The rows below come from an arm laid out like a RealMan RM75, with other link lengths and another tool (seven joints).
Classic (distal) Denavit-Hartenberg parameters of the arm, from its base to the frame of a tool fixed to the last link. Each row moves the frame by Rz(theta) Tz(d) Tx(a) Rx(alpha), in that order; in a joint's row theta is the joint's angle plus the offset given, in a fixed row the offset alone. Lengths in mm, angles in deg.
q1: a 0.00; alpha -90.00; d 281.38; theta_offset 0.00
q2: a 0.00; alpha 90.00; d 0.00; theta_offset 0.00
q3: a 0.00; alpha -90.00; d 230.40; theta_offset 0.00
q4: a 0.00; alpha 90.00; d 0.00; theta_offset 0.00
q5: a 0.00; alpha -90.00; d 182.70; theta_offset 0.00
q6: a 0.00; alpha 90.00; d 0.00; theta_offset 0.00
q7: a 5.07; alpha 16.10; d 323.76; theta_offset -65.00
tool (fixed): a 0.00; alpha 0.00; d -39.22; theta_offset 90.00
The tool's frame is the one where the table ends.
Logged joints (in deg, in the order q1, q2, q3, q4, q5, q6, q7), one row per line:
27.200, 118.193, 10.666, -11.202, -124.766, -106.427, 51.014
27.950, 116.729, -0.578, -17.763, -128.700, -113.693, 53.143
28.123, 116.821, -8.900, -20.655, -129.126, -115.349, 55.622
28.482, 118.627, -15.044, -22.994, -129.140, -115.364, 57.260
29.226, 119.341, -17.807, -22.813, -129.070, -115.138, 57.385
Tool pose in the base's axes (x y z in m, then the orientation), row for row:
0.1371, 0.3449, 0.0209, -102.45, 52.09, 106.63
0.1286, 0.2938, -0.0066, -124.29, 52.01, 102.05
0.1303, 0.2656, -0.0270, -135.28, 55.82, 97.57
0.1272, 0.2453, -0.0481, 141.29, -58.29, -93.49
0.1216, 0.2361, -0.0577, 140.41, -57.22, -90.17
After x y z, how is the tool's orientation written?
As a rotation vector, in degrees.
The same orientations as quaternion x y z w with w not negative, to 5 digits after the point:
-0.64010, 0.32545, 0.66622, 0.20127
-0.73199, 0.30631, 0.60101, 0.09569
-0.76863, 0.31716, 0.55437, 0.03588
0.78857, -0.32533, -0.52179, 0.00727
0.79555, -0.32420, -0.51089, 0.03134

